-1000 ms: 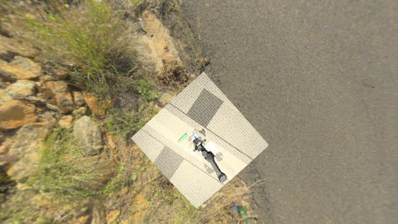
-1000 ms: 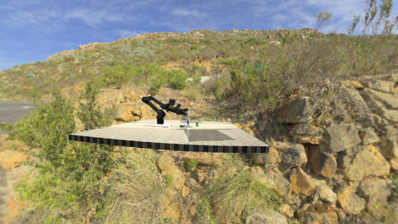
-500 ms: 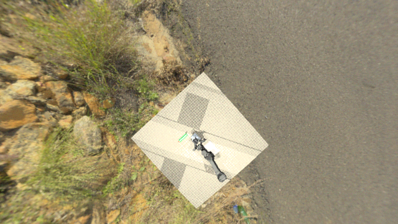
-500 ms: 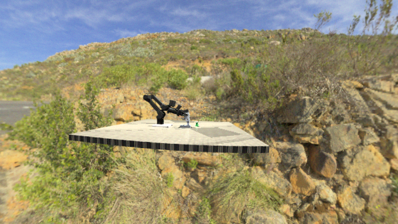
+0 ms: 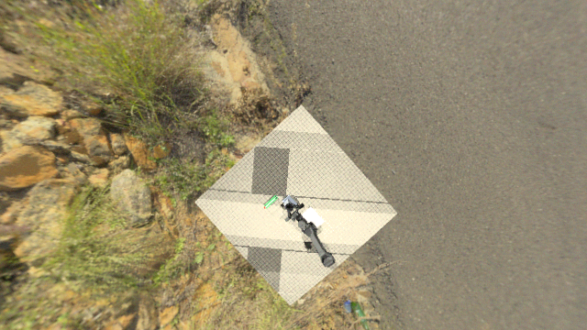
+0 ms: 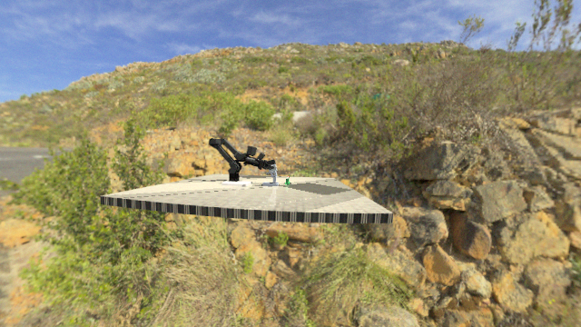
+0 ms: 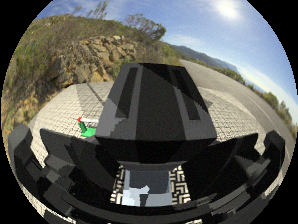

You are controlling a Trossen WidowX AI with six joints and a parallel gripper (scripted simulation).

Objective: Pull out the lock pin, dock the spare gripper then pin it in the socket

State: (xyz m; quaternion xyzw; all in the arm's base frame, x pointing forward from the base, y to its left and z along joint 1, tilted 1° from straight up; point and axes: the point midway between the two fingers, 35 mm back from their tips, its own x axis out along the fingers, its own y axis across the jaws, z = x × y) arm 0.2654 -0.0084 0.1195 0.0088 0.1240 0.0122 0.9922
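Now: gripper tip 1 cm past the spare gripper. Also, from my gripper tip: grey mount: 1 cm behind, 8 cm below; then green strip: 9 cm ahead, 12 cm to the left, 10 cm below.
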